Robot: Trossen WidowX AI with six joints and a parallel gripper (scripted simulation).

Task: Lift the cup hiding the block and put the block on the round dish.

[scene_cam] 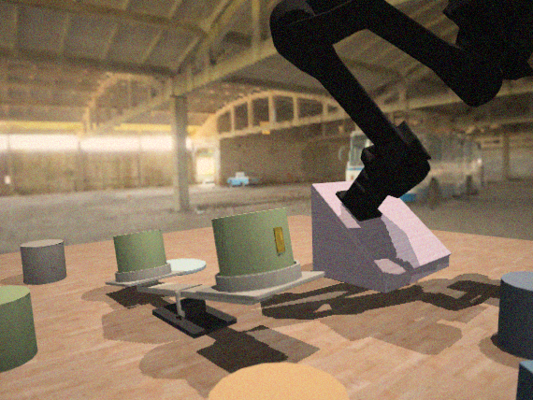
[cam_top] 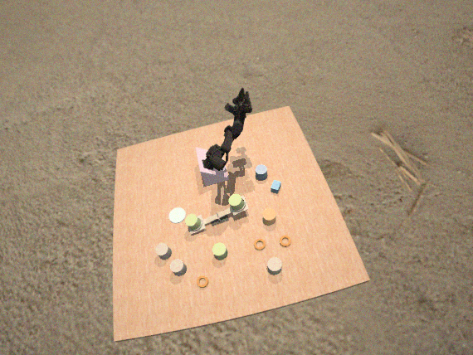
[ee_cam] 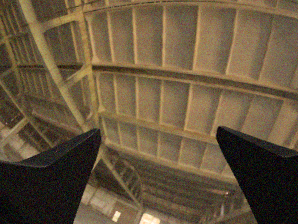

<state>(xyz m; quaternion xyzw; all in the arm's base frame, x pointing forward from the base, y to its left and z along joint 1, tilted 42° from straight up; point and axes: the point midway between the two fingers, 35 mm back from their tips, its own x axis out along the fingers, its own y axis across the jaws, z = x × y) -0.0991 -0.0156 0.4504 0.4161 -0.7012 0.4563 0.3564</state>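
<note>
Now: the small block 42 cm ahead of my gripper tip, 45 cm to the right of it and 45 cm below it. Also, from my gripper tip: blue cylinder: 22 cm ahead, 1 cm to the left, 45 cm below; orange cylinder: 51 cm ahead, 4 cm to the right, 45 cm below; blue block: 33 cm ahead, 4 cm to the left, 47 cm below.
</note>
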